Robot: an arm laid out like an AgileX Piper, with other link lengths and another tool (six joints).
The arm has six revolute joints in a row. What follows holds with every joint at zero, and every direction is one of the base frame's. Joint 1 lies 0.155 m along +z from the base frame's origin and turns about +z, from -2.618 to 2.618 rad. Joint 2 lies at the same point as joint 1 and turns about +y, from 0 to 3.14 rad. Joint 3 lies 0.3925 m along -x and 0.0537 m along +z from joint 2 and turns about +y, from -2.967 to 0 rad. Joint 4 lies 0.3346 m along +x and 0.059 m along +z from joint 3 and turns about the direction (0.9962, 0, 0.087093), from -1.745 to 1.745 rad. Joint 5 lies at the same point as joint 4 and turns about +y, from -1.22 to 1.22 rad. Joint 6 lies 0.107 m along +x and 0.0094 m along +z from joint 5 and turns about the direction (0.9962, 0, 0.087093), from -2.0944 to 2.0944 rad. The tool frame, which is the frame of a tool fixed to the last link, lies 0.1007 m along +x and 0.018 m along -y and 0.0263 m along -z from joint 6; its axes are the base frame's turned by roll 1.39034, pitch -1.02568 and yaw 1.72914 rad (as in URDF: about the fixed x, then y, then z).
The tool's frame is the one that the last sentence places.
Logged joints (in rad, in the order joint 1, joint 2, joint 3, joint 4, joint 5, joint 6), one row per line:
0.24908 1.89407 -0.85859 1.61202 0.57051 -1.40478
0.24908 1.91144 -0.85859 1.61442 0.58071 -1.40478
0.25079 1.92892 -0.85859 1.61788 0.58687 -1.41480
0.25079 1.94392 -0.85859 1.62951 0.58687 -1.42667
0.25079 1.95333 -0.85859 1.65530 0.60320 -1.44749
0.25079 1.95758 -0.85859 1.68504 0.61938 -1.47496
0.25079 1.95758 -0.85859 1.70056 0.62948 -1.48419
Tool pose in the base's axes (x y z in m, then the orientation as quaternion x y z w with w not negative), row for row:
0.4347 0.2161 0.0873 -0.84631 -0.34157 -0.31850 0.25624
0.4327 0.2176 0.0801 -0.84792 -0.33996 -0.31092 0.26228
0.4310 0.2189 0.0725 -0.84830 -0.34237 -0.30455 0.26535
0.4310 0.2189 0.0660 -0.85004 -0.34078 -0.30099 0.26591
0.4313 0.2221 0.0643 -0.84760 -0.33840 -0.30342 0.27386
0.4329 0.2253 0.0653 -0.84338 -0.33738 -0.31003 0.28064
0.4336 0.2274 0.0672 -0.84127 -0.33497 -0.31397 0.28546
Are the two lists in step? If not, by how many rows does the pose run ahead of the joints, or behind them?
They are in step.
